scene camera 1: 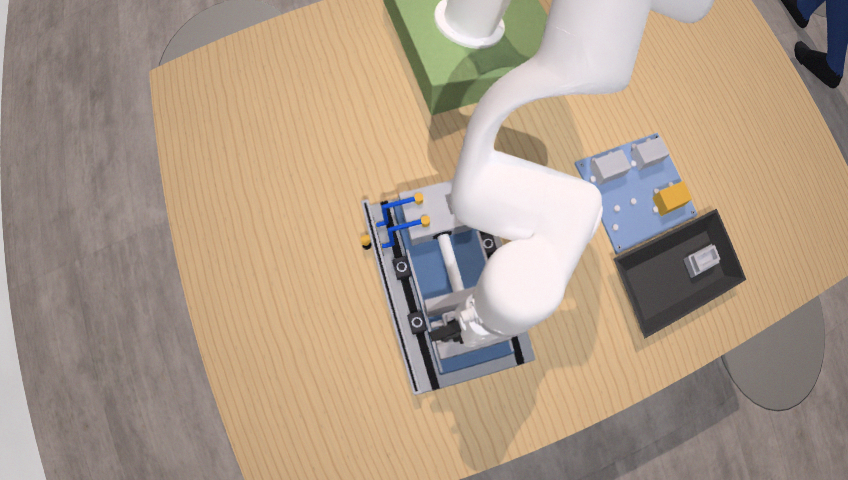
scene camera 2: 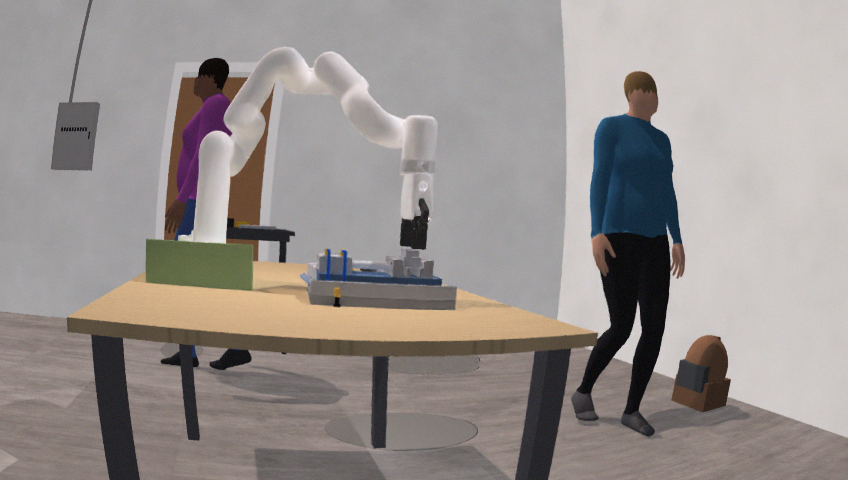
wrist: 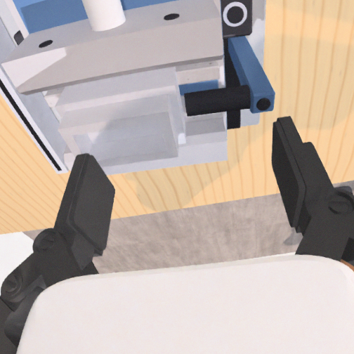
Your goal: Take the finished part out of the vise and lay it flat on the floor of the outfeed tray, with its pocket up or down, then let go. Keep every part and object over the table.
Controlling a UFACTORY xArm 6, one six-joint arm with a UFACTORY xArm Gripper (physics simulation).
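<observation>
The finished part, a light grey block with a rectangular pocket, sits in the vise, against the grey jaw in the wrist view. In scene camera 1 it is mostly hidden by the arm and gripper. My gripper is open and empty, pointing down. In scene camera 2 its fingertips are a little above the part. In the wrist view the part shows between and beyond the fingertips, nearer the left finger. The dark outfeed tray holds another grey part at its right.
A handle with a black grip and blue arm stands right of the part in the wrist view. Blue levers with yellow knobs are at the vise's back left. A blue board with grey and orange blocks adjoins the tray. The table edge is near.
</observation>
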